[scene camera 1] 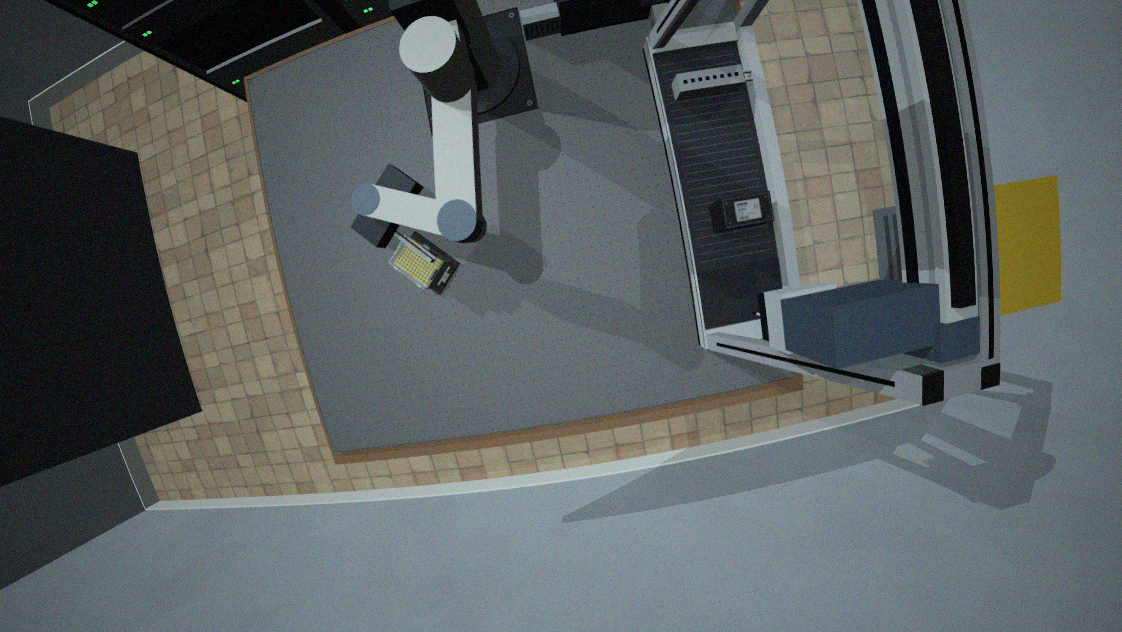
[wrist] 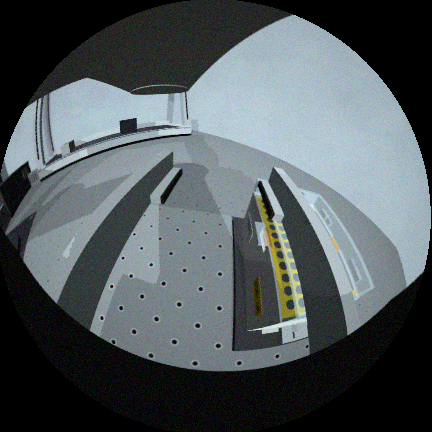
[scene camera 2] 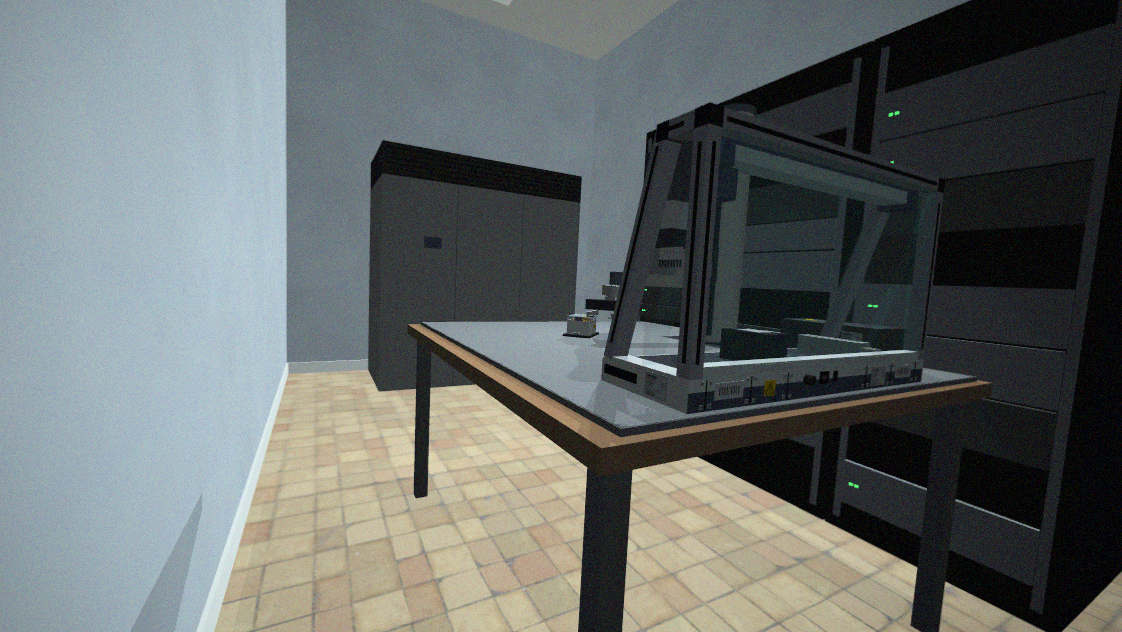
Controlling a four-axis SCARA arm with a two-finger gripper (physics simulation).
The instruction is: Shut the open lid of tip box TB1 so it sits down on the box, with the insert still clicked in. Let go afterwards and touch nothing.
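Pixels of known places: gripper, fingertip midpoint: (scene camera 1: 442, 245) (wrist: 221, 167) (scene camera 2: 599, 315); arm's base at its link origin: (scene camera 1: 475, 73).
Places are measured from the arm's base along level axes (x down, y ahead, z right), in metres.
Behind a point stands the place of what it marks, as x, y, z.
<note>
Tip box TB1 (scene camera 1: 416, 264) {-0.090, 0.492, 0.229} (scene camera 2: 581, 325) {-0.057, 0.519, 0.182} (wrist: 295, 322) {-0.045, 0.433, 0.267}, with a yellow perforated insert (scene camera 1: 420, 270) {-0.070, 0.507, 0.232} (wrist: 287, 290) {-0.070, 0.433, 0.238} in its top, stands on a dark plate (scene camera 1: 445, 277) {-0.031, 0.536, 0.184} (wrist: 245, 325) {-0.021, 0.415, 0.240}. The clear lid (wrist: 345, 255) {-0.090, 0.474, 0.264} shows beyond the right-hand finger in the wrist view, with an orange mark; it is open, its exact tilt hard to tell. My gripper (wrist: 221, 167) {-0.099, 0.464, 0.145} is shut as far as it goes, with a gap between the fingers and nothing held. Its right-hand finger overlaps the insert's edge in the wrist view; contact cannot be told. In scene camera 1 the arm hides the fingertips.
The arm (scene camera 1: 455, 153) {-0.260, 0.325, 0.018} reaches over the table mat (scene camera 1: 510, 376) {-0.013, 0.839, 0.074}. A framed enclosure (scene camera 1: 675, 180) {-0.046, 0.417, -0.450} (scene camera 2: 694, 259) {-0.269, 0.850, -0.697} stands at one side, holding a black labelled block (scene camera 1: 741, 210) {-0.133, 0.529, -0.559}, a white slotted bracket (scene camera 1: 710, 79) {-0.107, 0.209, -0.562} and a blue block (scene camera 1: 859, 321) {-0.501, 0.724, -0.501}. A wooden edge (scene camera 1: 565, 431) {0.000, 1.034, -0.043} bounds the table.
</note>
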